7 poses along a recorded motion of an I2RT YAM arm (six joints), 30 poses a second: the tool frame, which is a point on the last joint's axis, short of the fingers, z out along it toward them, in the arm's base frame.
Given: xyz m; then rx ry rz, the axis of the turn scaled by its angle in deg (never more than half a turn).
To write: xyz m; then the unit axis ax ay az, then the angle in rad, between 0 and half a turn. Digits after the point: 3 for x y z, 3 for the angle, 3 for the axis.
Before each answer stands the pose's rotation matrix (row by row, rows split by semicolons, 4 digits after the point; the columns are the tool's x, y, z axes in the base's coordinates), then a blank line. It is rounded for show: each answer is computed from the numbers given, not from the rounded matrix.
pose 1, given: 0.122 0.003 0.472 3.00 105.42 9.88
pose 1, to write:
-0.2733 -0.0538 0.9604; 0.1256 0.9879 0.0911; -0.9537 0.1455 -0.2633

0.122 0.003 0.472 0.028 0.995 0.093 1.849
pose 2, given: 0.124 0.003 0.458 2.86 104.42 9.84
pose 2, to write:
-0.2566 -0.0565 0.9649; 0.1247 0.9880 0.0910; -0.9584 0.1437 -0.2464

0.124 0.003 0.458 0.027 0.995 0.094 1.831
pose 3, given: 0.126 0.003 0.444 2.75 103.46 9.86
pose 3, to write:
-0.2405 -0.0594 0.9688; 0.1247 0.9880 0.0915; -0.9626 0.1428 -0.2302

0.126 0.003 0.444 0.026 0.995 0.095 1.815
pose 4, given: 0.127 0.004 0.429 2.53 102.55 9.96
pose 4, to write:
-0.2253 -0.0642 0.9722; 0.1241 0.9878 0.0940; -0.9664 0.1418 -0.2146

0.127 0.004 0.429 0.025 0.995 0.097 1.799
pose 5, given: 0.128 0.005 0.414 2.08 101.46 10.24
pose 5, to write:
-0.2074 -0.0737 0.9755; 0.1227 0.9873 0.1007; -0.9705 0.1406 -0.1957

0.128 0.005 0.414 0.020 0.995 0.100 1.780
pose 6, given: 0.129 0.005 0.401 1.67 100.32 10.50
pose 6, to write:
-0.1885 -0.0826 0.9786; 0.1218 0.9868 0.1068; -0.9745 0.1393 -0.1759

0.129 0.005 0.401 0.017 0.994 0.104 1.761
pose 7, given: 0.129 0.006 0.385 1.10 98.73 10.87
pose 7, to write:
-0.1620 -0.0952 0.9822; 0.1208 0.9859 0.1155; -0.9794 0.1373 -0.1482

0.129 0.006 0.385 0.011 0.994 0.109 1.734
